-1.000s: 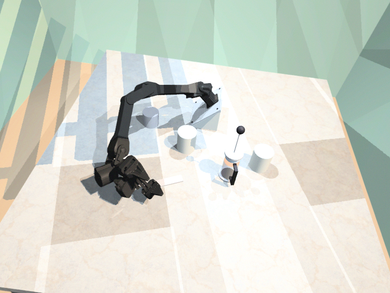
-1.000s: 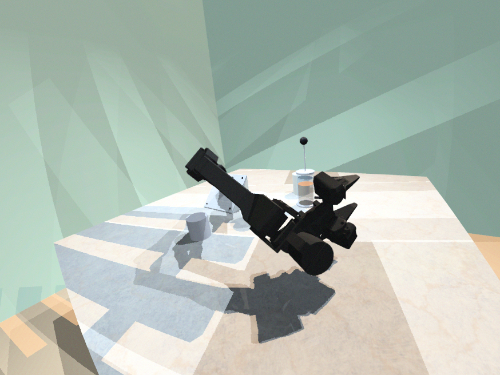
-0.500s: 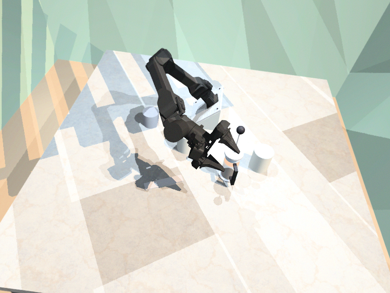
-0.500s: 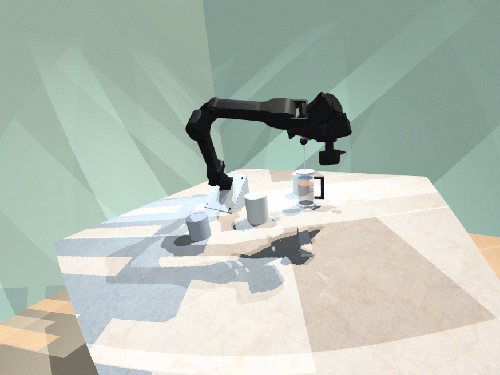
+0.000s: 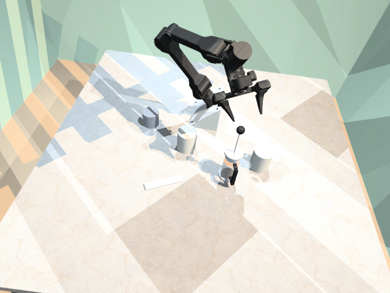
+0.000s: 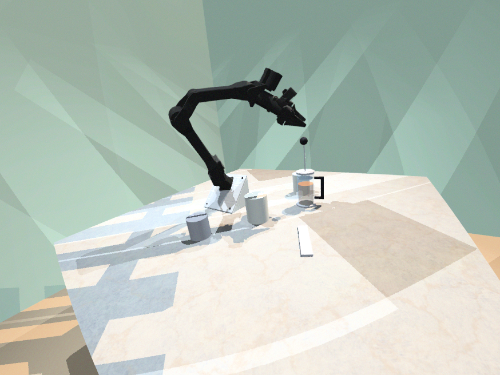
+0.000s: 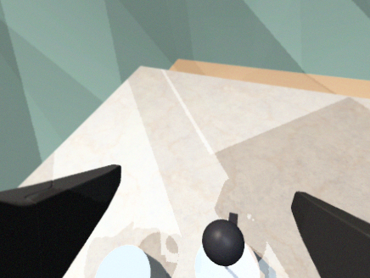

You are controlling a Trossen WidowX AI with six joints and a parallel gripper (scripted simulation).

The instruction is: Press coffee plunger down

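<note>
Now: the glass coffee press 190 mm below my gripper tip, 10 mm to the right of it and 10 mm ahead of it.
</note>
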